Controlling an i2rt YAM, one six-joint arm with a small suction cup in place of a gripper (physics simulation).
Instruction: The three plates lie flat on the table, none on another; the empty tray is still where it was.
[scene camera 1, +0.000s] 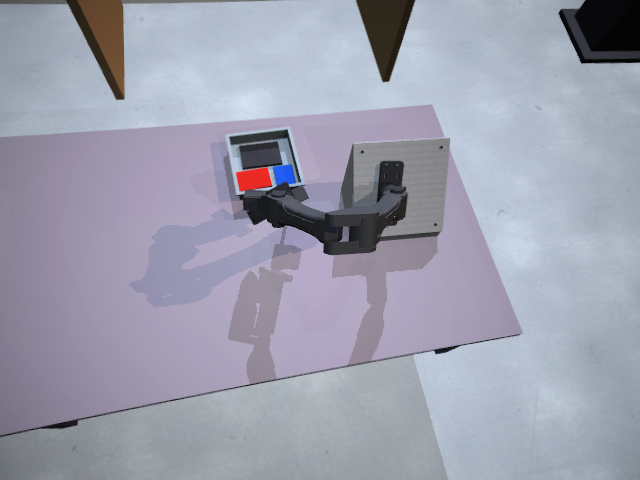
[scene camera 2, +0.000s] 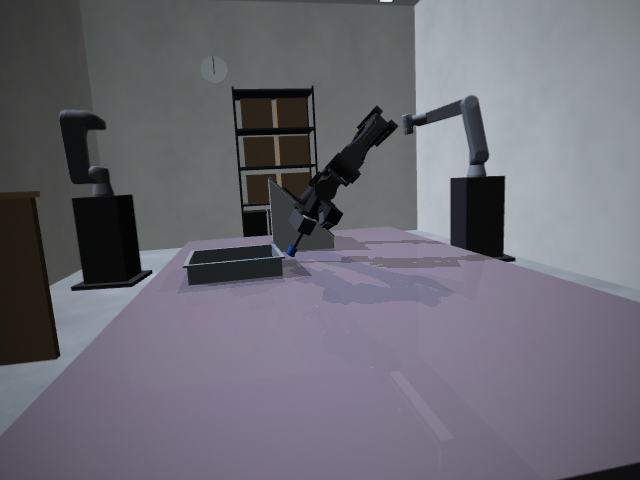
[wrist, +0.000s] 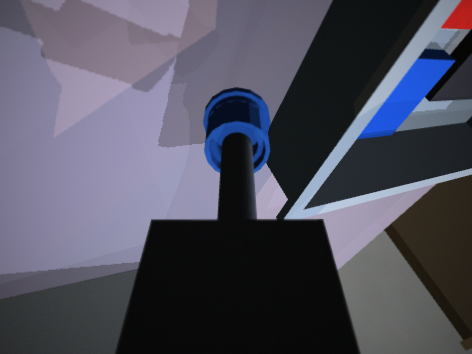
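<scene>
A grey tray stands near the table's far edge in scene camera 1. Three flat rectangular plates lie inside it: red, blue and dark. Red and blue lie side by side, with the dark one behind them. No separate empty tray shows. My blue suction cup is tilted beside the tray's outer wall and bears nothing. The arm hides the cup in scene camera 1. The tray walls hide the plates in scene camera 2.
My arm stands on a sloped grey mount, right of the tray in scene camera 1, on the pink table. Brown panels stand beyond the table. A shelf rack and two other arms are in the background.
</scene>
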